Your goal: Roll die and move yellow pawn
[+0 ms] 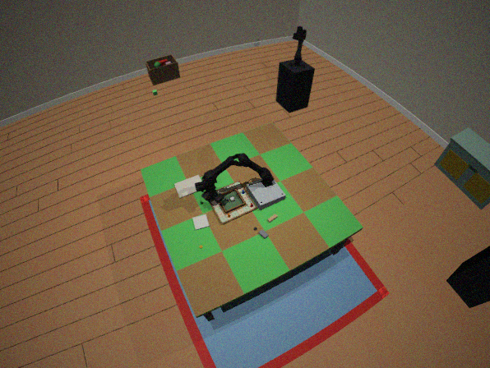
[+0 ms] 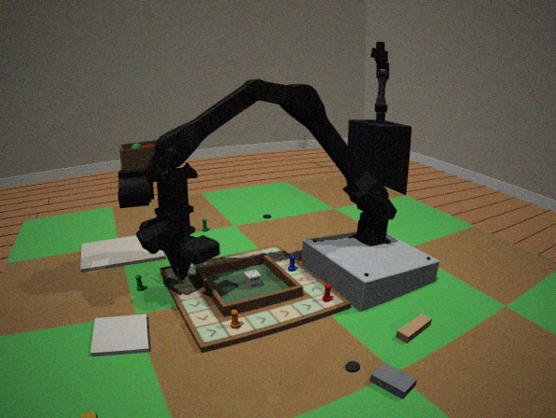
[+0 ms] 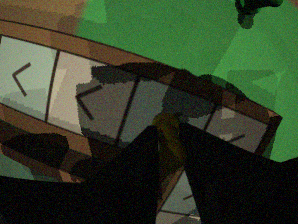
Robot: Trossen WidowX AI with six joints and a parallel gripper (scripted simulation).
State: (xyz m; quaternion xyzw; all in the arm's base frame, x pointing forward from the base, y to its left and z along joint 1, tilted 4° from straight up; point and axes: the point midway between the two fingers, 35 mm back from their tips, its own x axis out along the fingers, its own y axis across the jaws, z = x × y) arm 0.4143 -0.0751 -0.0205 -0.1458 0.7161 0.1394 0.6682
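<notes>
Right now my gripper tip is 1 cm below the yellow pawn. The rest, counted from my gripper tip: orange pawn (18 cm to the left, 4 cm behind); die (13 cm behind, 7 cm to the left); green-floored tray (11 cm behind, 7 cm to the left, 2 cm below).
</notes>
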